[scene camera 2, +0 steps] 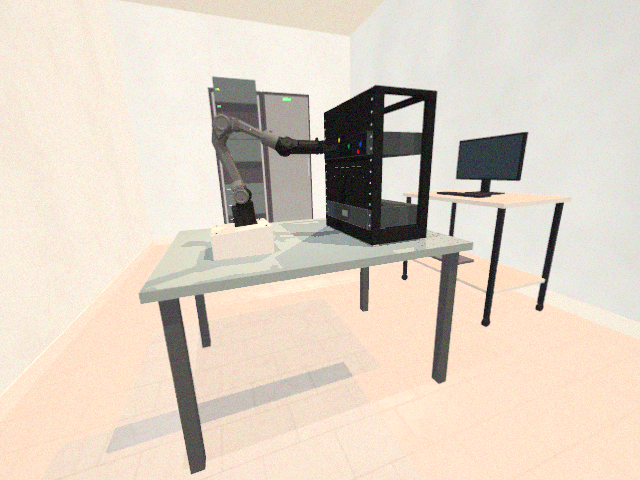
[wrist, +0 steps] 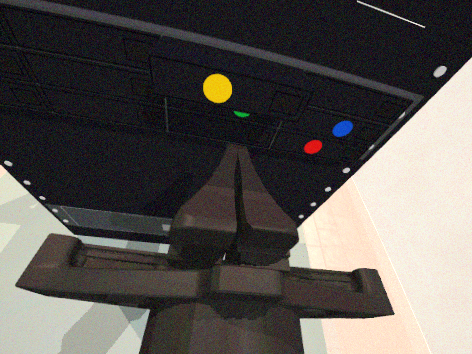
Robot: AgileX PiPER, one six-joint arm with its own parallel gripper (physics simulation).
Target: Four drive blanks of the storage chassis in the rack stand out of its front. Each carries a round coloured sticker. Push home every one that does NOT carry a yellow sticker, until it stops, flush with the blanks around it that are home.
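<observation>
The storage chassis shows a blank with a yellow sticker (scene camera 2: 338, 140) (wrist: 217, 88); in the wrist view this blank stands out and overhangs the row below. A green sticker (scene camera 2: 348, 146) (wrist: 241, 114) is on a blank below it, its upper part hidden in the wrist view. A blue sticker (scene camera 2: 360, 144) (wrist: 342, 128) and a red sticker (scene camera 2: 357, 151) (wrist: 313, 146) are further right, red lower. How far the green, blue and red blanks stand out is unclear. My gripper (wrist: 234, 155) is shut and empty, its tips at the lower edge of the green-stickered blank; contact is unclear.
The black rack (scene camera 2: 377, 170) stands on the table (scene camera 2: 310, 258). A grey unit (scene camera 2: 348, 212) sits low in the rack. The arm's white base block (scene camera 2: 242, 243) is at the table's left. A monitor (scene camera 2: 492, 156) stands on a side table (scene camera 2: 537, 198) at the right.
</observation>
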